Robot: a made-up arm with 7 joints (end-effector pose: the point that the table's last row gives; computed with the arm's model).
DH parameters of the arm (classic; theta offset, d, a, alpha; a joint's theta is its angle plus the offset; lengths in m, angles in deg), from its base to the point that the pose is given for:
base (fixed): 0 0 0 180
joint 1: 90 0.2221 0.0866 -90
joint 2: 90 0.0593 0.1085 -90
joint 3: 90 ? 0.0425 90
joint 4: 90 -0.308 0.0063 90
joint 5: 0 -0.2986 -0.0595 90
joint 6: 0 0.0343 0.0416 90
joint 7: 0 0.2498 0.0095 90
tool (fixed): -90 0.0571 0 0
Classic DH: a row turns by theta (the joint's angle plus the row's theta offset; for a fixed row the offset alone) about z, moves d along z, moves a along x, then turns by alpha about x.
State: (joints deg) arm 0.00 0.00 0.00 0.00 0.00 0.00 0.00
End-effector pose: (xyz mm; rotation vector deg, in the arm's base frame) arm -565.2 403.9 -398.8 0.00 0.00 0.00
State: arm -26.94 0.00 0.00 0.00 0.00 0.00 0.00
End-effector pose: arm -686.9 104.0 -398.8 0.00 0.00 26.94
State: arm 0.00 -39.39 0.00 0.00 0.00 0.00 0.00
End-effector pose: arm -565.2 404.6 -47.4 39.39 0.00 0.00
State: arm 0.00 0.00 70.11 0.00 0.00 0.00 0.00
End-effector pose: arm -499.6 403.9 265.1 0.00 70.11 0.00
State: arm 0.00 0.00 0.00 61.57 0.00 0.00 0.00
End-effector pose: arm -276.0 -77.3 -398.8 0.00 0.00 61.57
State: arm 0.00 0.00 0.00 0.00 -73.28 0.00 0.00
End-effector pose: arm -565.2 431.7 -407.0 -73.28 0.00 0.00
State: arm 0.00 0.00 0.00 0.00 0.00 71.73 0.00
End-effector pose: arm -345.2 606.0 -398.8 0.00 0.00 -71.73
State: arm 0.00 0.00 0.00 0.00 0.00 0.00 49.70
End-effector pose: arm -565.2 444.1 -426.2 -49.70 0.00 0.00
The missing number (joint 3, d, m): 0.4926
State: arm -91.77 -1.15 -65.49 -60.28 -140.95 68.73 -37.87
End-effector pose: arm -684.9 210.3 -505.3 -16.29 -84.81 -34.19
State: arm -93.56 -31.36 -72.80 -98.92 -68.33 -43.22 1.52
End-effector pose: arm -702.0 36.3 430.3 15.81 36.42 41.16
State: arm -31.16 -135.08 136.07 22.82 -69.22 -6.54 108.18
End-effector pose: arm 401.2 -596.4 -528.1 46.89 -127.92 57.97
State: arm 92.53 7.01 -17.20 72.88 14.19 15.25 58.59
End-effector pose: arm -76.4 174.8 -460.4 -61.05 19.23 -30.21
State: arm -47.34 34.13 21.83 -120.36 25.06 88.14 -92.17
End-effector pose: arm -110.4 359.5 -818.4 -49.90 151.43 69.48
